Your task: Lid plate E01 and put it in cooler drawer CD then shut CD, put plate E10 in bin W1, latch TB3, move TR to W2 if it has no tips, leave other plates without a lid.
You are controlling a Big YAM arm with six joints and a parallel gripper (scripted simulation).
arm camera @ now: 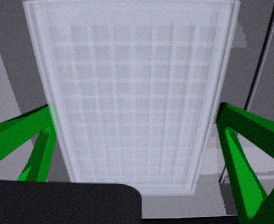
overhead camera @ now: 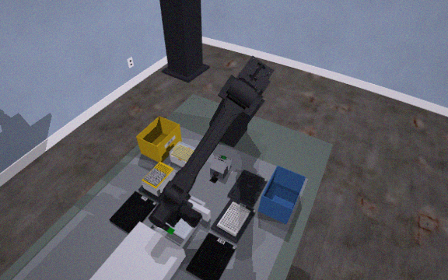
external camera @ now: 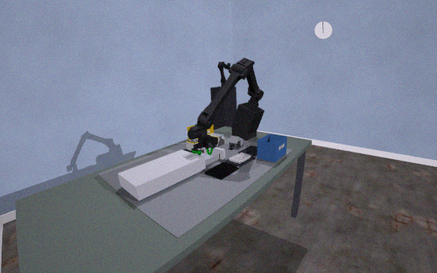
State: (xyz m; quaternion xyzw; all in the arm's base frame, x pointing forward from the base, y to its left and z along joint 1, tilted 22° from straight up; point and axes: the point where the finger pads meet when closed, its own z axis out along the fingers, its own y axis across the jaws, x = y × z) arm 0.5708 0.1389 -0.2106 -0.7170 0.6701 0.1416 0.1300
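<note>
My hand is right at the plate lid. Round my hand: white cooler CD (16 cm ahead, 1 cm to the left, 1 cm above); then cooler drawer (3 cm ahead); then clear plate (right at my hand).
</note>
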